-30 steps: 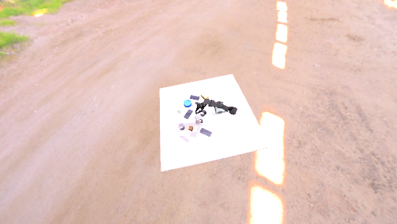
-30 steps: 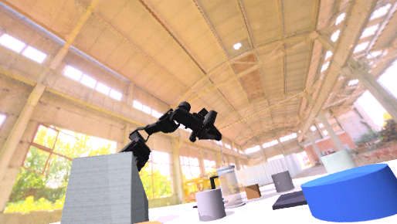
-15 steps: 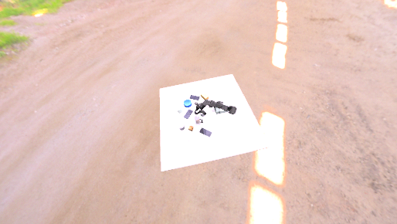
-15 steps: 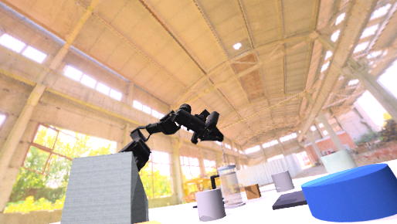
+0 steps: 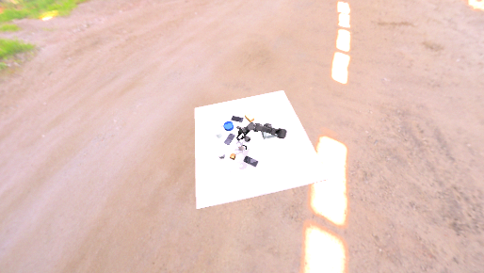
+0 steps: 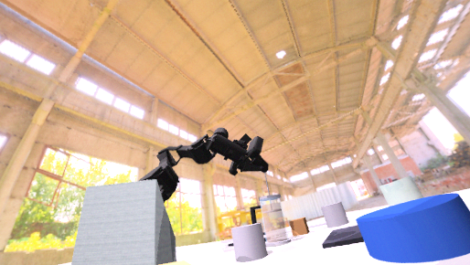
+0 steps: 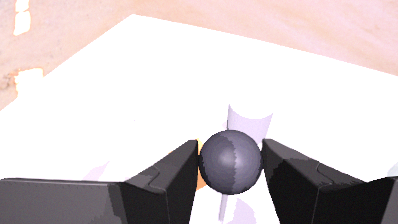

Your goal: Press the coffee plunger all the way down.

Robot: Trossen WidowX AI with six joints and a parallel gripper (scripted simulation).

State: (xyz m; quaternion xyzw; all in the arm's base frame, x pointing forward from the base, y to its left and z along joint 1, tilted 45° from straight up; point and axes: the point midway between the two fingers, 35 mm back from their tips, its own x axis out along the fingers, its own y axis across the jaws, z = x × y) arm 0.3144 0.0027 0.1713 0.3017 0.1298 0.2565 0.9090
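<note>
Right now my gripper tip is 30 mm past the coffee press and 120 mm above it. Also, from my gripper tip: brown box: 90 mm ahead, 70 mm to the left, 210 mm below; pale green cylinder: 200 mm ahead, 240 mm to the right, 200 mm below; blue cylinder: 70 mm ahead, 340 mm to the right, 210 mm below.
</note>
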